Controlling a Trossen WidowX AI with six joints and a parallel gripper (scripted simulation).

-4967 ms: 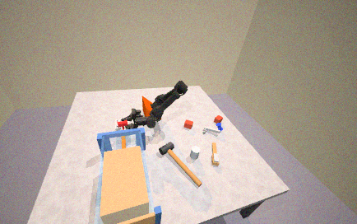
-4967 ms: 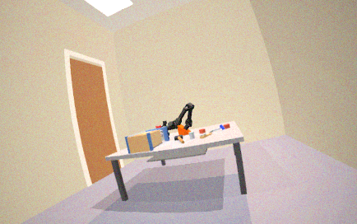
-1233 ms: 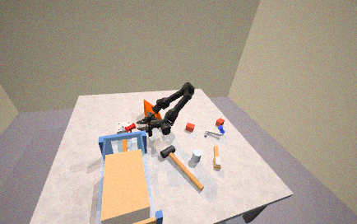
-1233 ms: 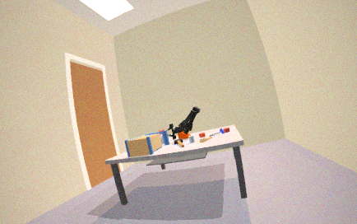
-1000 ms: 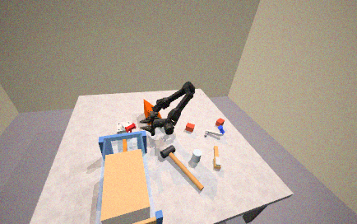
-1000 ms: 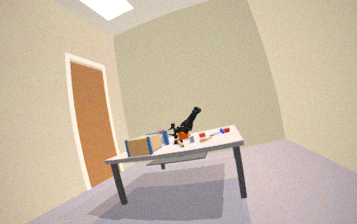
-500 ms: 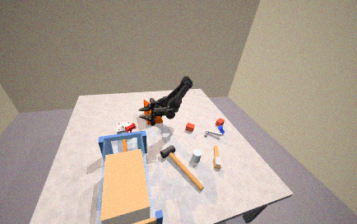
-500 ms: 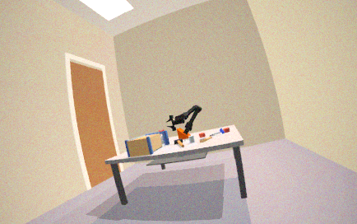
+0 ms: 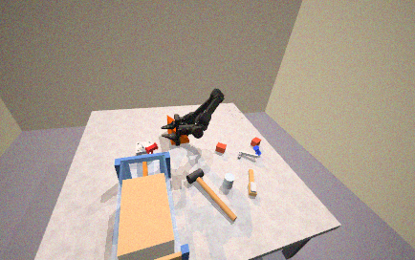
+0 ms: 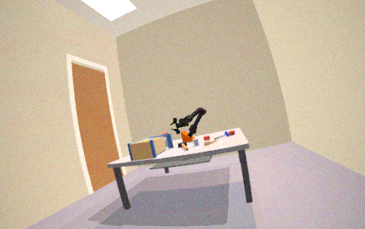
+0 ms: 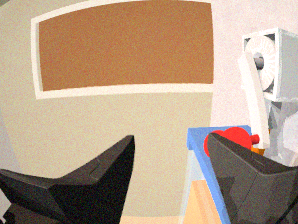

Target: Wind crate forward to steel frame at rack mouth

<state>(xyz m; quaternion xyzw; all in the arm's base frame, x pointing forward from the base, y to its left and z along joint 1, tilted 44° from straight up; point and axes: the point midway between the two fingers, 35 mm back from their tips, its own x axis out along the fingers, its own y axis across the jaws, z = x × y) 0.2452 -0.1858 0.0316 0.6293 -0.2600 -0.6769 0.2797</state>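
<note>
Now: the red-handled winch handle 10 mm ahead of my gripper tip, 80 mm to the right of it and 110 mm below it. From my gripper tip the other things lie so: red grip (40 mm ahead, 60 mm to the right, 90 mm below); frame (100 mm ahead, 100 mm to the right, 120 mm below); grey hand winch (70 mm behind, 110 mm to the right, 190 mm below).
</note>
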